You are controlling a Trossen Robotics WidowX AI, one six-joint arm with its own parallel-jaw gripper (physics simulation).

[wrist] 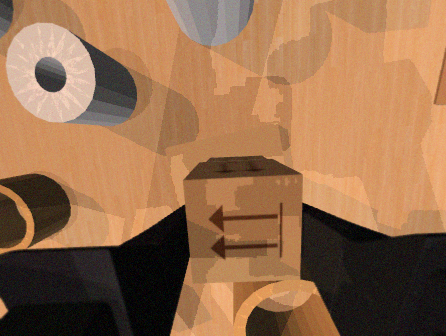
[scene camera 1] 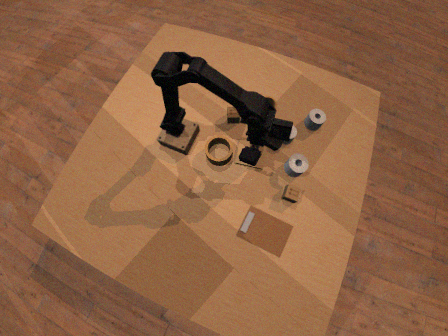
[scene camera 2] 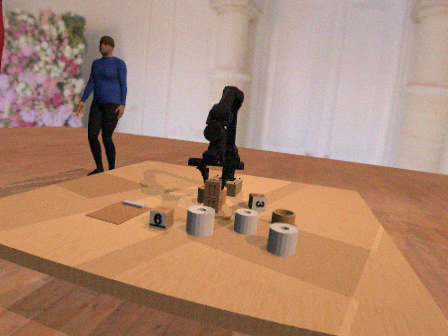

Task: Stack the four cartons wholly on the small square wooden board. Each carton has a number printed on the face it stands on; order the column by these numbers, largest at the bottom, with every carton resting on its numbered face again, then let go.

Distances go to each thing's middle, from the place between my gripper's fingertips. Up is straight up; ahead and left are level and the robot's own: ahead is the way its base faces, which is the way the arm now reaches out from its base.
I see the small square wooden board [wrist: 265, 141] 1 cm behind my hand, 1 cm to the left of it and 9 cm below it.
